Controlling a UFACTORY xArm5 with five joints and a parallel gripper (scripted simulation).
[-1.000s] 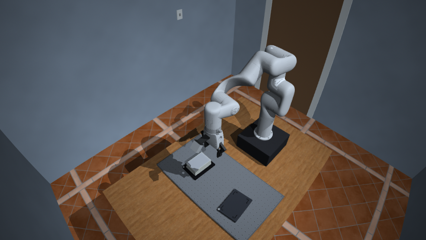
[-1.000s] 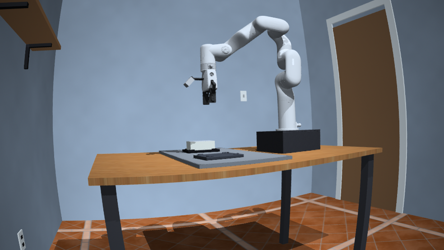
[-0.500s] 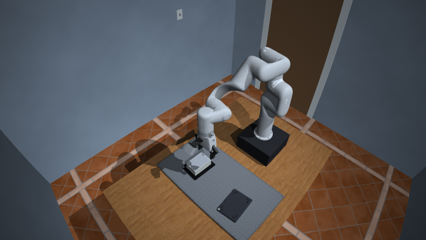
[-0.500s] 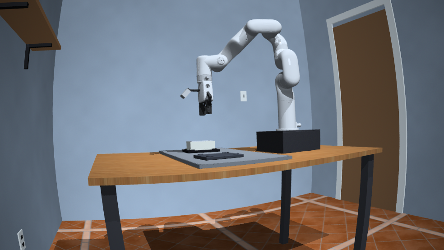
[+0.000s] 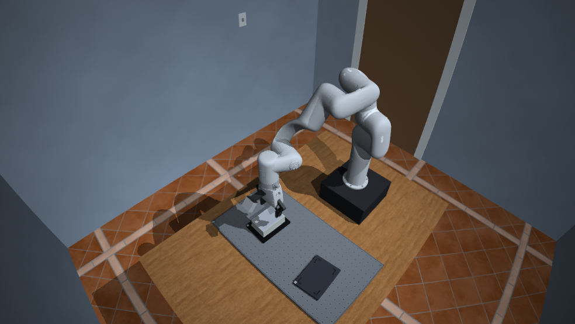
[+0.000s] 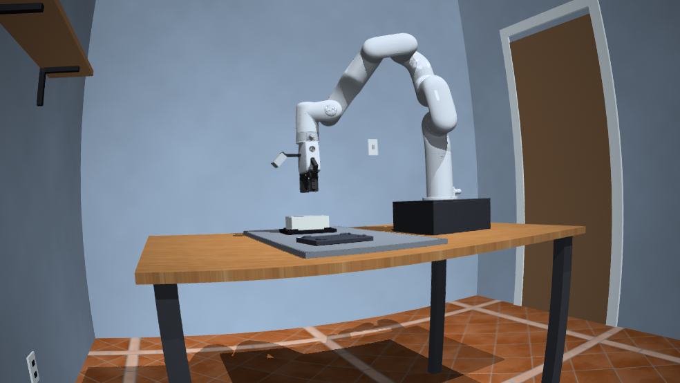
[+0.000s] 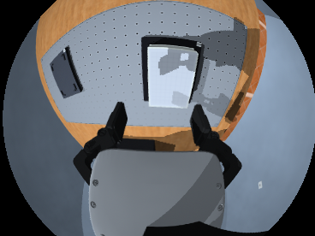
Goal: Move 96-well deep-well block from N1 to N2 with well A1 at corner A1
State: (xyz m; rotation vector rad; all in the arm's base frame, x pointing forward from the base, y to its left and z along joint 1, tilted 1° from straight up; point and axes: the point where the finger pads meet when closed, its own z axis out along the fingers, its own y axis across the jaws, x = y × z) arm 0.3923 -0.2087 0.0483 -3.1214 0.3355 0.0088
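Now: hand 110 mm above the white 96-well deep-well block and 20 mm to the left of it.
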